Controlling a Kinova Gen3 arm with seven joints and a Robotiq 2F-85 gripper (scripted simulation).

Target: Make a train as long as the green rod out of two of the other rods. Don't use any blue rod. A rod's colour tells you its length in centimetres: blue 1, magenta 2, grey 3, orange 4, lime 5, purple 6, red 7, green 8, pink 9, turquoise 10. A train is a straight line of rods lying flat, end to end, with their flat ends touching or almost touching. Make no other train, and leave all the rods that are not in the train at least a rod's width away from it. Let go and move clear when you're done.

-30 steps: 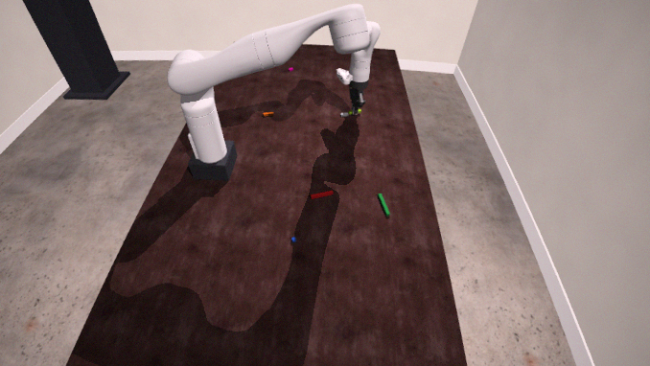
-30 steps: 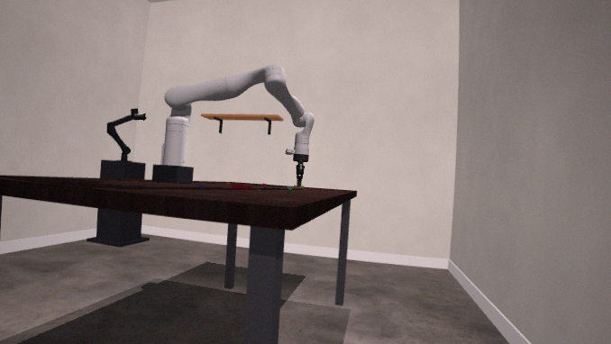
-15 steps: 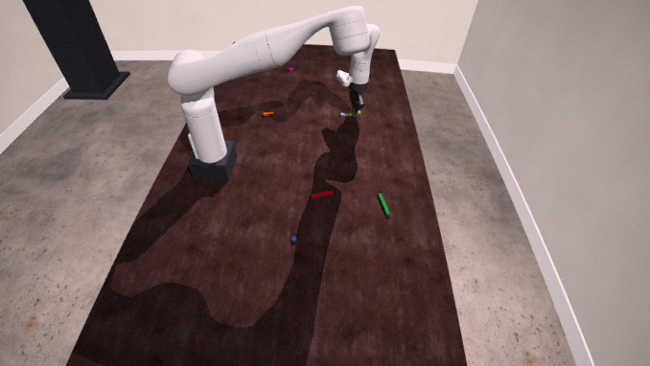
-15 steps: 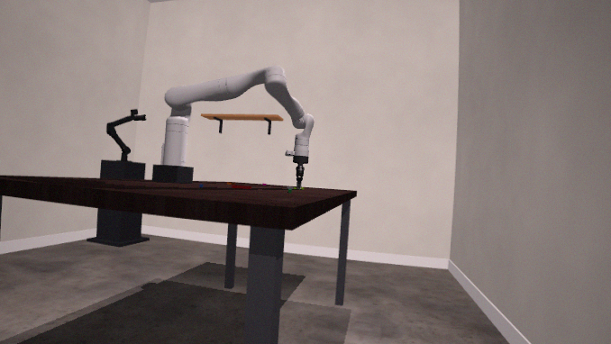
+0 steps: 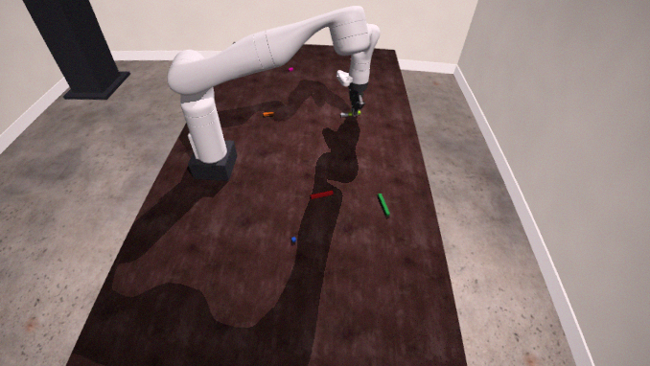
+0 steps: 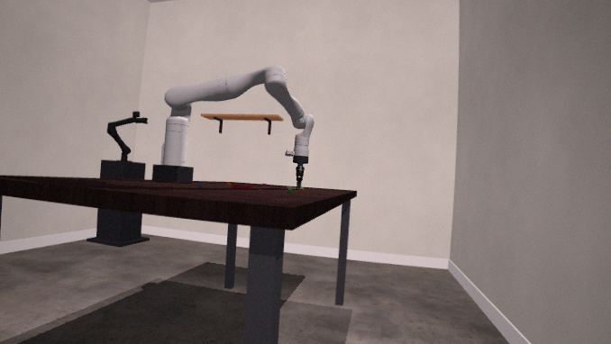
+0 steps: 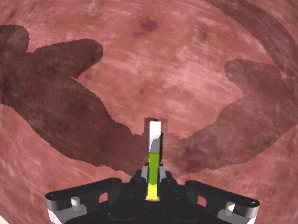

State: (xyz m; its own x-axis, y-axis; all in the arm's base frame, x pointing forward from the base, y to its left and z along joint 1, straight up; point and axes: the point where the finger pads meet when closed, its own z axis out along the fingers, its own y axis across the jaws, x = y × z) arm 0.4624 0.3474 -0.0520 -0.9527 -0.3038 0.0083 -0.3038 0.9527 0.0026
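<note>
The lime rod lies 1 cm below my hand. The rest, counted from my hand: magenta rod (33 cm to the left, 30 cm behind, 2 cm below); orange rod (34 cm behind, 4 cm to the right, 2 cm below); grey rod (4 cm behind, 2 cm below, 1 cm to the right).
</note>
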